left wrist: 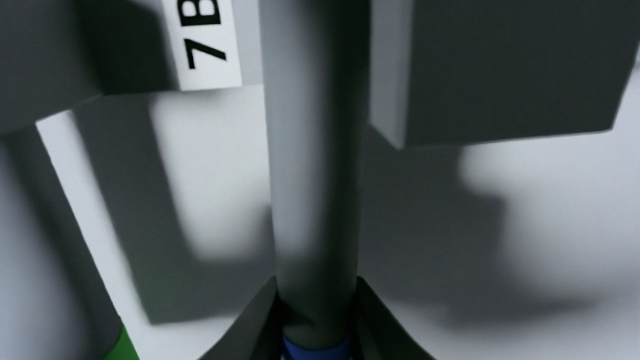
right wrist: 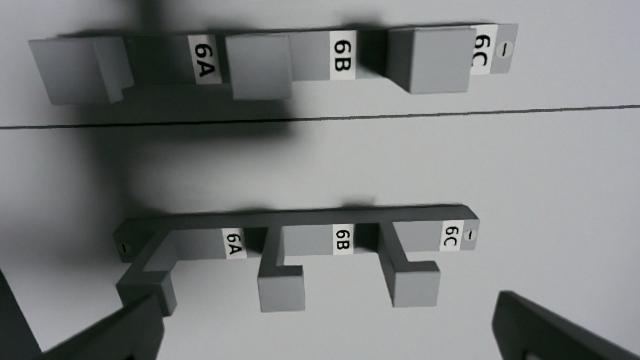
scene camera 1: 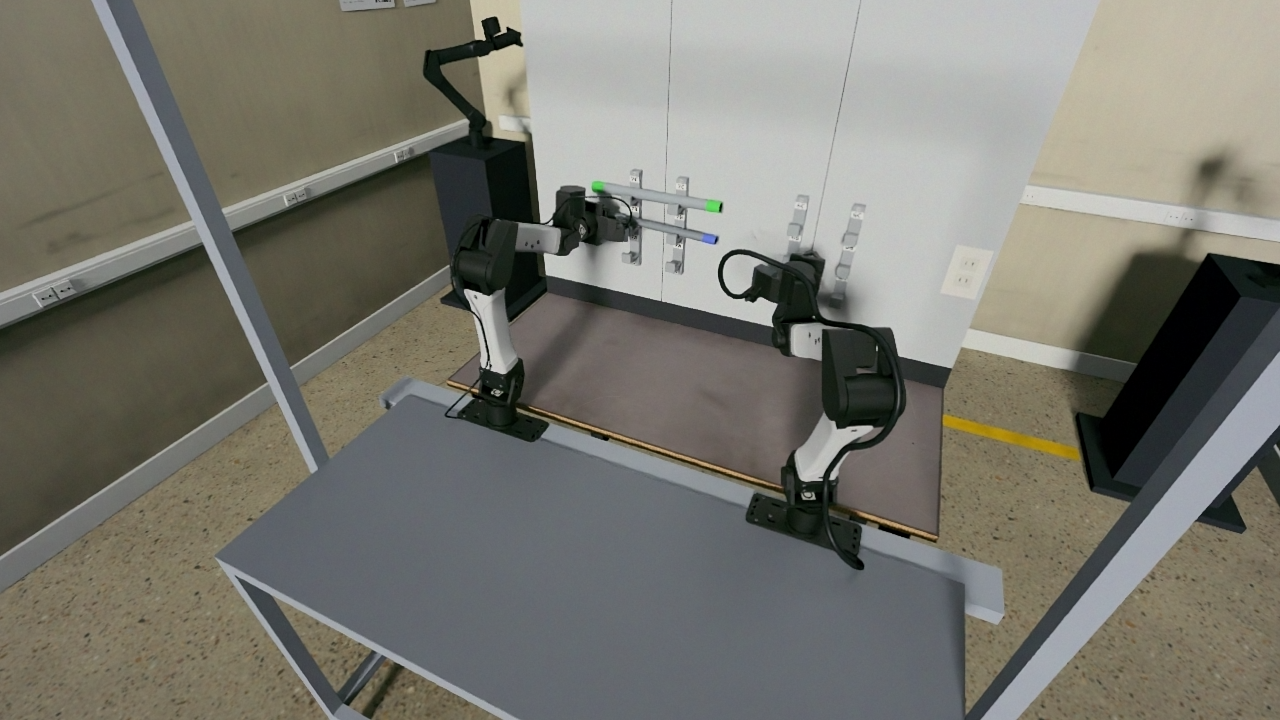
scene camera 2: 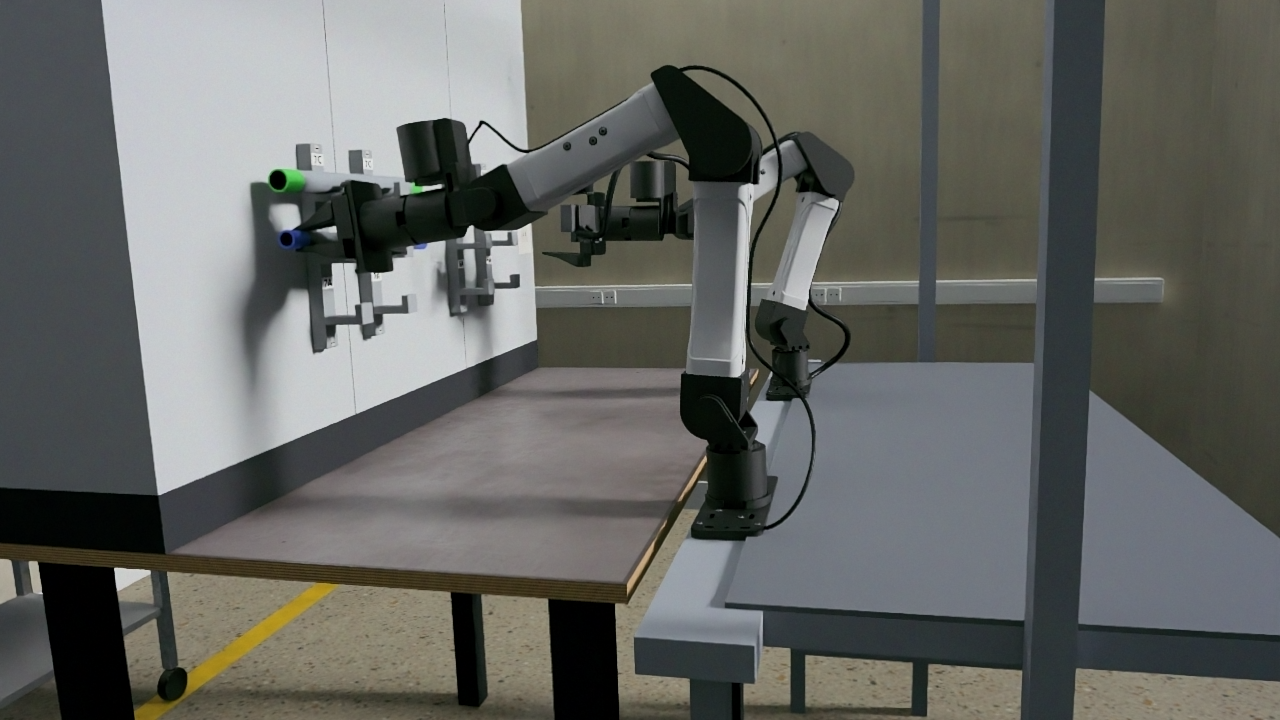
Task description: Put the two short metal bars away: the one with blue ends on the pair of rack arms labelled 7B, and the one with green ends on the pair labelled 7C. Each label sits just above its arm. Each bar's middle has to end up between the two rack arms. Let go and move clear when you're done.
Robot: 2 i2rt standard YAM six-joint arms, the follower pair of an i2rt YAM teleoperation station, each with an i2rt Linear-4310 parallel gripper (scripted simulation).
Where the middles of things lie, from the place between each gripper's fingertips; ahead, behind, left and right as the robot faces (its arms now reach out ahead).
Scene:
Right now the blue-ended bar (scene camera 2: 290, 239) is 13 cm to the right of my left hand and 1 cm below it. Also, from my left hand: wall socket plate (scene camera 1: 984, 256) (5 cm ahead, 83 cm to the right); then green-ended bar (scene camera 2: 280, 180) (13 cm to the right, 7 cm above).
The wall socket plate lies 16 cm ahead of my right hand and 30 cm to the right of it. Round my right hand: blue-ended bar (11 cm ahead, 40 cm to the left, 1 cm below); green-ended bar (11 cm ahead, 40 cm to the left, 6 cm above).

